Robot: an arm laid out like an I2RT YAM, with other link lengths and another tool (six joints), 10 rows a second.
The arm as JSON. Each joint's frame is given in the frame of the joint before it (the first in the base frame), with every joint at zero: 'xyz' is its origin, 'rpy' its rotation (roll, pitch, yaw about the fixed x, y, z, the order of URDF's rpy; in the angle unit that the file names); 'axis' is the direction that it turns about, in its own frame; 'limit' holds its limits. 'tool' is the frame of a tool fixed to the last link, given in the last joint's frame.
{
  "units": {
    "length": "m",
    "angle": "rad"
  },
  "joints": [
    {
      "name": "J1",
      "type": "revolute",
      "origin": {
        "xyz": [
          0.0,
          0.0,
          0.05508
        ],
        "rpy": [
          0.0,
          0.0,
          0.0
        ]
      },
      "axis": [
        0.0,
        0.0,
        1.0
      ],
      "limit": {
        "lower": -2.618,
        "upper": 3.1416
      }
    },
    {
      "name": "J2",
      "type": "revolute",
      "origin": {
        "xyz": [
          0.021,
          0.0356,
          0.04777
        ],
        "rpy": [
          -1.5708,
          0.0,
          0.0
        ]
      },
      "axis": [
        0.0,
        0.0,
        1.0
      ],
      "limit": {
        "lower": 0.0,
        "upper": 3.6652
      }
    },
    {
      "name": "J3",
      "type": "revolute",
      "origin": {
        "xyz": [
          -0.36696,
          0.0,
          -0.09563
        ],
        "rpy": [
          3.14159,
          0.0,
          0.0
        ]
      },
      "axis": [
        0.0,
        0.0,
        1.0
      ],
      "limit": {
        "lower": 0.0,
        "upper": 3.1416
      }
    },
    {
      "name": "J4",
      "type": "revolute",
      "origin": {
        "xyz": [
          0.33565,
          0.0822,
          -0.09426
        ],
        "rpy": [
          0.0,
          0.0,
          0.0
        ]
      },
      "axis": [
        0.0,
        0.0,
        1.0
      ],
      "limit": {
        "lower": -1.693,
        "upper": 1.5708
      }
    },
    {
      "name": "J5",
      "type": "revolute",
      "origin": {
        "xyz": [
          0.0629,
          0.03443,
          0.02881
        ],
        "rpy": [
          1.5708,
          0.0,
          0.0
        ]
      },
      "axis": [
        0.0,
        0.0,
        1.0
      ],
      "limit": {
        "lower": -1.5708,
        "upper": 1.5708
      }
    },
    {
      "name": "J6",
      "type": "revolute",
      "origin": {
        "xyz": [
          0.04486,
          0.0,
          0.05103
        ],
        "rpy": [
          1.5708,
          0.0,
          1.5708
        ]
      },
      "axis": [
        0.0,
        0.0,
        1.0
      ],
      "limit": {
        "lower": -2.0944,
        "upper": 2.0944
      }
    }
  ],
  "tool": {
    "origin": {
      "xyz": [
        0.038,
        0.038,
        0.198
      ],
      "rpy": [
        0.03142,
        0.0,
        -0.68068
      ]
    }
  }
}
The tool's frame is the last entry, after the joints.
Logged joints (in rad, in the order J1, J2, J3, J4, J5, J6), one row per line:
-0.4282, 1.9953, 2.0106, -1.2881, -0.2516, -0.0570
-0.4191, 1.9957, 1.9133, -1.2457, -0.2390, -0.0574
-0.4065, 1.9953, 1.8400, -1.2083, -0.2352, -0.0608
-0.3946, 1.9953, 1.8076, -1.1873, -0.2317, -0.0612
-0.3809, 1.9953, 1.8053, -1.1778, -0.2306, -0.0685
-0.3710, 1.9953, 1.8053, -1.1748, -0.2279, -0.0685
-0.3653, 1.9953, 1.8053, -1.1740, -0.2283, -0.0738
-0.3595, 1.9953, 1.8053, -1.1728, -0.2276, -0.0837
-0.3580, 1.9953, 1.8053, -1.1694, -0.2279, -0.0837
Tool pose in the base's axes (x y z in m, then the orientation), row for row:
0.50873, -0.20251, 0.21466, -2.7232, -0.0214, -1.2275
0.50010, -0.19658, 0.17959, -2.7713, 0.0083, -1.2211
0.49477, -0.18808, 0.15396, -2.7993, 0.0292, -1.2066
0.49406, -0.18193, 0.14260, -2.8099, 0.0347, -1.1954
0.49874, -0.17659, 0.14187, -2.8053, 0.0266, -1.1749
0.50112, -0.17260, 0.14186, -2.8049, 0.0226, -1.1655
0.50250, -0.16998, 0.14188, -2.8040, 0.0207, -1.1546
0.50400, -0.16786, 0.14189, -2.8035, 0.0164, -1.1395
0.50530, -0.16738, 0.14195, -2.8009, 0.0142, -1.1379
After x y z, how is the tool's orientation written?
As angles about the fixed x, y, z axes (roll, pitch, yaw), in radians.
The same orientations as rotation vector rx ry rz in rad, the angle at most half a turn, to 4 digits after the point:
-2.2835, 1.6010, -0.3654
-2.3083, 1.6179, -0.2931
-2.3290, 1.6134, -0.2438
-2.3425, 1.6046, -0.2267
-2.3584, 1.5781, -0.2356
-2.3670, 1.5666, -0.2387
-2.3752, 1.5530, -0.2393
-2.3877, 1.5343, -0.2417
-2.3880, 1.5312, -0.2459

